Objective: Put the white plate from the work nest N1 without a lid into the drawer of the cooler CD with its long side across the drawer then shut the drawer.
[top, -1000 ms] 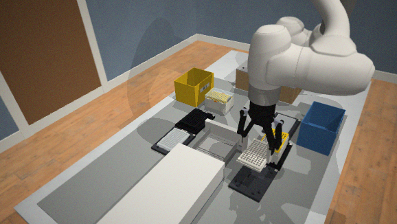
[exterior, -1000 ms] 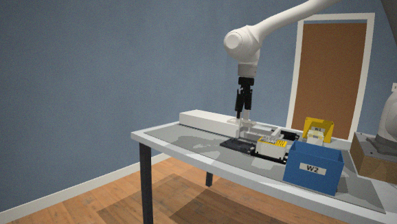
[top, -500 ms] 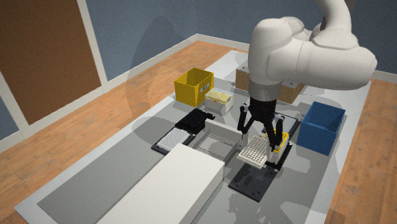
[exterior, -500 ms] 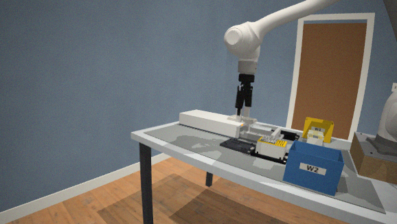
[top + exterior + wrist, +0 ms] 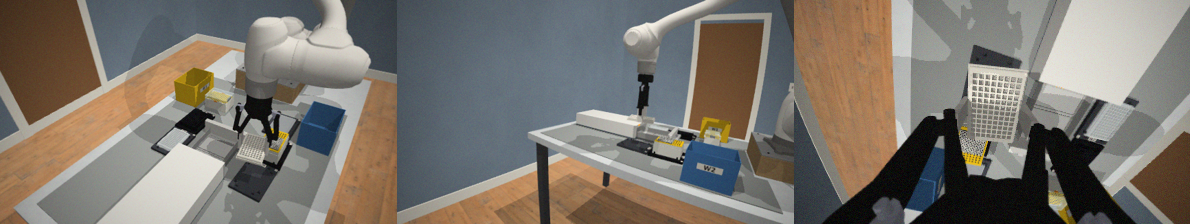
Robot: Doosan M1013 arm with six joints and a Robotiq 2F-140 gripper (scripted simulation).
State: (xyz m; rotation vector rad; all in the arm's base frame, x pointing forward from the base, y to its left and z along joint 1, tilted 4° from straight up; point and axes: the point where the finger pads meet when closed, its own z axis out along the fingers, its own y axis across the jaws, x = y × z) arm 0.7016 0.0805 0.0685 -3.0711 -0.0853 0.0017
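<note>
Right now the drawer is 180 mm to the right of my hand, 140 mm below it and 60 mm behind it. Round my hand: white plate (20 mm below); then work nest N1 (160 mm below, 10 mm to the left, 10 mm ahead); then yellow-topped tip box (160 mm behind, 110 mm below, 30 mm to the left).
</note>
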